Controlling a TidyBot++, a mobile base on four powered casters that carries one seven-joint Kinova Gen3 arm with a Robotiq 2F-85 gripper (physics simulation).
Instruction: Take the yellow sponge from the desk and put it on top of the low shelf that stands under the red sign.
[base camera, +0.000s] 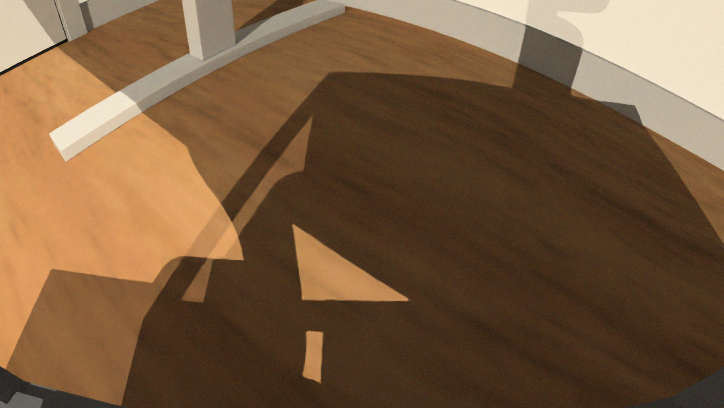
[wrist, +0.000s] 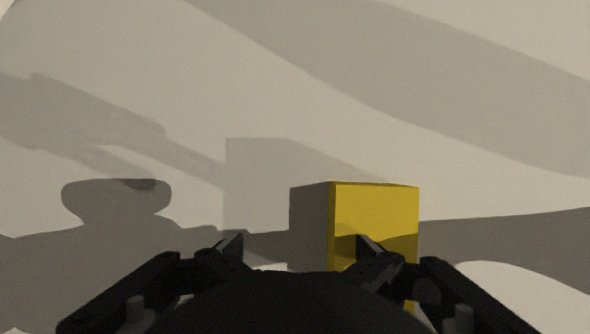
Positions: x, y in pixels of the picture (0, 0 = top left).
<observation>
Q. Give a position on a pale desk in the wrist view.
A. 135, 135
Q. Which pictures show the yellow sponge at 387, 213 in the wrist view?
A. The wrist view only.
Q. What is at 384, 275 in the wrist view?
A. The gripper.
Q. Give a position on a pale desk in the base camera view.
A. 213, 43
</observation>
